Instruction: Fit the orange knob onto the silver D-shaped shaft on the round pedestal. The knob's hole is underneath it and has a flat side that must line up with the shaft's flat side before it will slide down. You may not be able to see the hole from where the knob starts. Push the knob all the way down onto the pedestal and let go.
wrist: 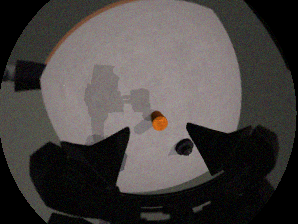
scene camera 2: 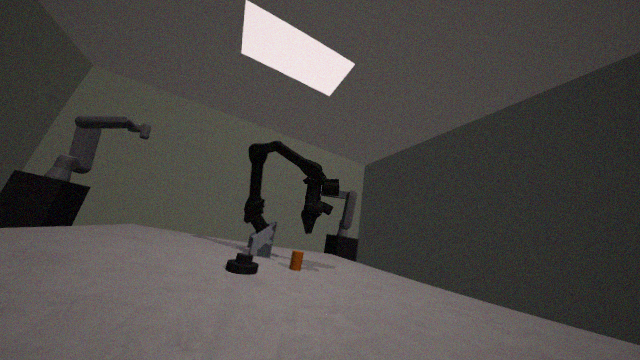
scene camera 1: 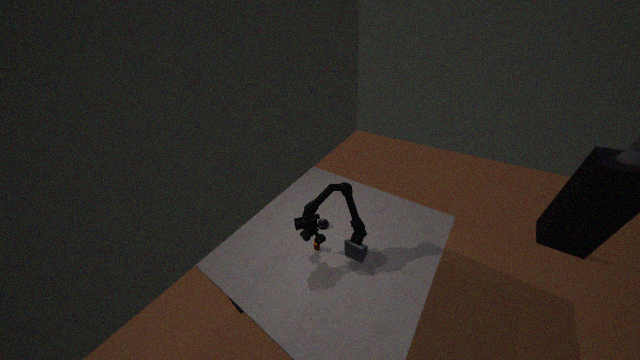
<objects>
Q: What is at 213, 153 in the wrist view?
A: My gripper.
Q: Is my gripper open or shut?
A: Open.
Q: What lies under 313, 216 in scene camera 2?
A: My gripper.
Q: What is my gripper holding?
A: Nothing.
</objects>
